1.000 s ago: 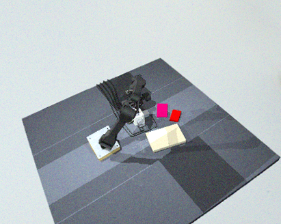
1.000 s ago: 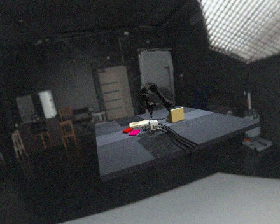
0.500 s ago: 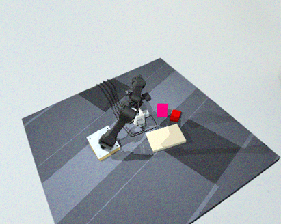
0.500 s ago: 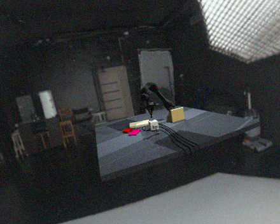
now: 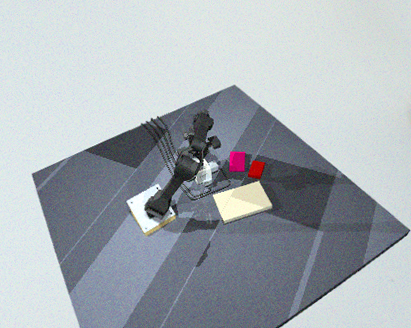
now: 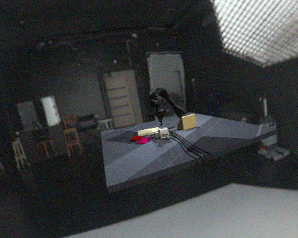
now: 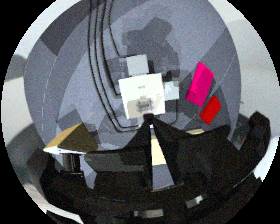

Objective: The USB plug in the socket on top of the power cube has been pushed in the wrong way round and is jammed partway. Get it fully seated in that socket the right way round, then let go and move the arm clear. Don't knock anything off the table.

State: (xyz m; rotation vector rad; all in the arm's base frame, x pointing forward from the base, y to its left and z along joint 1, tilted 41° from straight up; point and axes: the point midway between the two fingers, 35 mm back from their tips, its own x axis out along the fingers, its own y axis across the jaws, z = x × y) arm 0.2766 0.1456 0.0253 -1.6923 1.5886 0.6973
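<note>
The dark USB plug is 2 cm below my gripper tip. From my gripper tip the other things lie so: red block: 24 cm ahead, 9 cm to the right, 12 cm below; pink block: 19 cm ahead, 1 cm to the left, 13 cm below; cream slab: 8 cm ahead, 22 cm to the right, 12 cm below.
</note>
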